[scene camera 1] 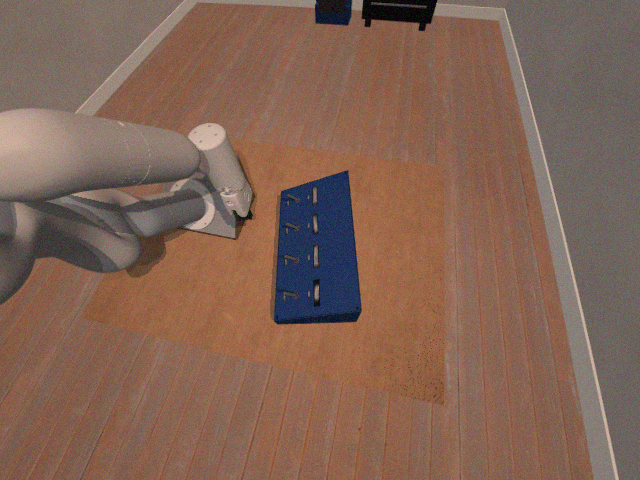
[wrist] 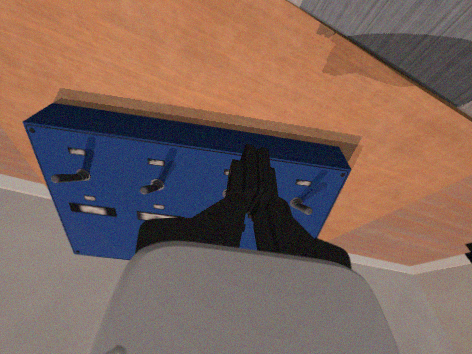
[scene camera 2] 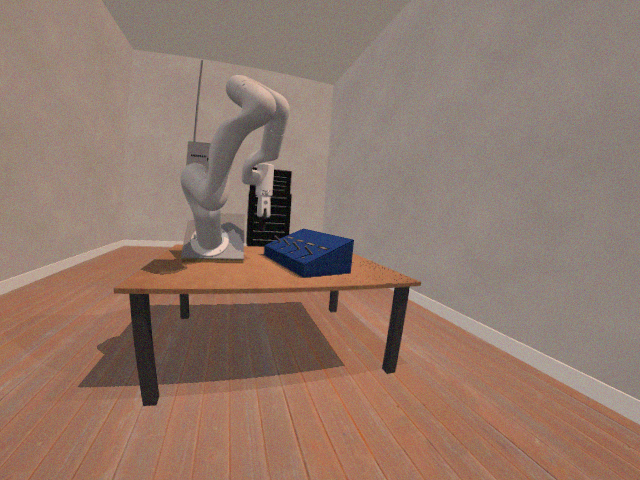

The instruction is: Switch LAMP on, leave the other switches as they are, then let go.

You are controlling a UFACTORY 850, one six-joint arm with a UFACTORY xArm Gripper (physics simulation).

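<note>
A blue sloped switch panel (scene camera 1: 336,248) (scene camera 2: 330,255) (wrist: 115,170) stands on the table with several levers in a row. In the wrist view, the far-left lever (wrist: 70,176), the second lever (wrist: 151,187) and the far-right lever (wrist: 301,206) show; the third from the left is mostly hidden behind the fingers. In scene camera 1 the levers look tilted alike. The name plates are too blurred or covered to read, so I cannot tell which lever is LAMP. My gripper (scene camera 1: 249,215) (scene camera 2: 262,226) (wrist: 250,160) is shut and empty, above and beside the panel's lever side, apart from it.
The wooden table (scene camera 1: 403,248) (scene camera 2: 232,281) (wrist: 200,60) carries the panel and the arm's base plate (scene camera 1: 227,227) (scene camera 2: 236,254), to the left of the panel in both scene views. A black cabinet (scene camera 1: 398,12) and a blue object (scene camera 1: 333,14) stand on the floor at the back.
</note>
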